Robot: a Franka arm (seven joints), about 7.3 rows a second.
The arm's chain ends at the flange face. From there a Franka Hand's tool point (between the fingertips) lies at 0.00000 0.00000 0.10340 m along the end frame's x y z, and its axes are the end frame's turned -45 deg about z.
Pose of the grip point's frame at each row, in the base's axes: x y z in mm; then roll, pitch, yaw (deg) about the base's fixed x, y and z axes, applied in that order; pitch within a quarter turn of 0, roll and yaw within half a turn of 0:
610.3, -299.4, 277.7, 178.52, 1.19, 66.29
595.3, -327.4, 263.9, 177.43, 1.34, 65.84
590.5, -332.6, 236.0, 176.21, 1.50, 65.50
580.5, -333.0, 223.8, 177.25, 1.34, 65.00
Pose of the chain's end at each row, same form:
608.7, -296.4, 381.0, 178.11, -0.20, 21.31
592.1, -323.3, 367.2, 177.24, -0.87, 20.89
585.4, -327.3, 339.1, 176.26, -1.62, 20.60
577.0, -328.7, 327.1, 177.11, -1.00, 20.06

